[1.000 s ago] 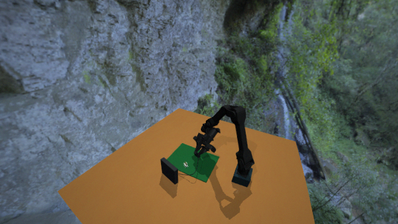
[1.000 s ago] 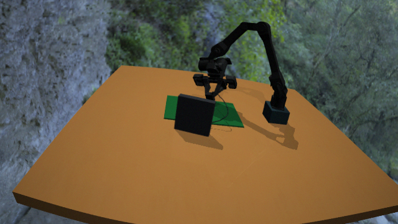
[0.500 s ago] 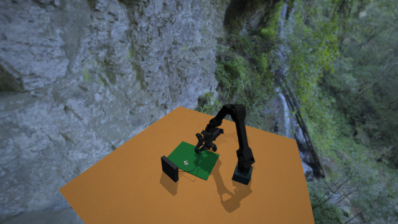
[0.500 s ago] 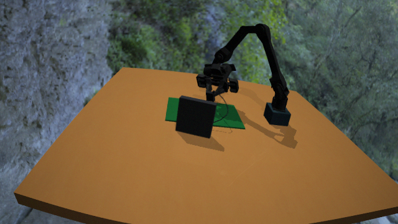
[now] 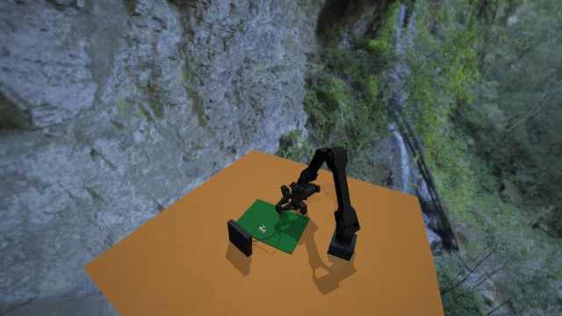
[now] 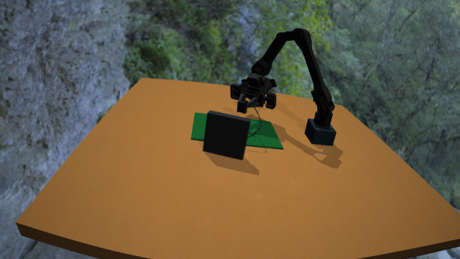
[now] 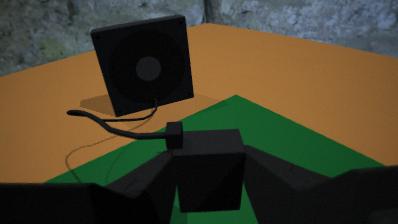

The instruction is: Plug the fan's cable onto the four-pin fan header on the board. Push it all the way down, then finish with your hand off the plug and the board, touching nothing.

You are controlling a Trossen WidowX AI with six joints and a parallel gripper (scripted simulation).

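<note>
The green board lies 1 cm ahead of my gripper tip, 3 cm to the left of it and 10 cm below it. Round my gripper tip: white four-pin fan header (1 cm ahead, 9 cm to the left, 9 cm below); black plug (1 cm below); black fan (2 cm ahead, 22 cm to the left, 3 cm below).
</note>
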